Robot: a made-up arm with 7 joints.
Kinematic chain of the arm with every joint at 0, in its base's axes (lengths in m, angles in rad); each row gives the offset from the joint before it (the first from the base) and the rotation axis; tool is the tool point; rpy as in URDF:
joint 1: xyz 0 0 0.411 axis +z
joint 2: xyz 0 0 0 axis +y
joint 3: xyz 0 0 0.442 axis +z
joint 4: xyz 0.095 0 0 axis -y
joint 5: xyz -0.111 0 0.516 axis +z
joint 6: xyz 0 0 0 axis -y
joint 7: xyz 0.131 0 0 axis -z
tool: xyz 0 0 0 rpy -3.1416 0 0
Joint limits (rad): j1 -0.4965..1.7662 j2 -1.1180..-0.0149 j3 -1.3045..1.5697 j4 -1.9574..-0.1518 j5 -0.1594..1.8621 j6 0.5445..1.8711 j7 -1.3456..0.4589
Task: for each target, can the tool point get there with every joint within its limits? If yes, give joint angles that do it. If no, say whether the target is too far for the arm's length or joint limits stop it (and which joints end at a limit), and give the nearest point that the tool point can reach.
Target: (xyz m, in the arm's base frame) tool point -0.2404 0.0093 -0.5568
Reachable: no: joint limits stop it (at a limit: joint 2, joint 3, joint 4, joint 6) | nearest point -0.7025 0.0272 0.4478 | short by 1.106 m
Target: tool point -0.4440 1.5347 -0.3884
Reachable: no: too far | nearest point -0.2270 0.7848 0.4993 | short by 1.182 m
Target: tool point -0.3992 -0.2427 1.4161
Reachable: yes | joints 0.2864 -0.6219 -0.4522 -0.4110 1.3601 1.6684 -0.4991
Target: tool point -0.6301 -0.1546 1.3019
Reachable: yes | joints -0.2290 -0.7855 -0.8699 -0.6100 1.1911 1.7400 0.0787
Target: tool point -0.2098 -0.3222 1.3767
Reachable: yes | joints -0.3256 -0.6315 -0.6112 -1.0919 1.6620 1.7410 -0.5353
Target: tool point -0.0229 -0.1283 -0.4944
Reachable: no: joint limits stop it (at a limit: joint 1, joint 2, joint 3, joint 4, joint 6) | nearest point -0.5853 -0.3851 0.4489 | short by 1.128 m
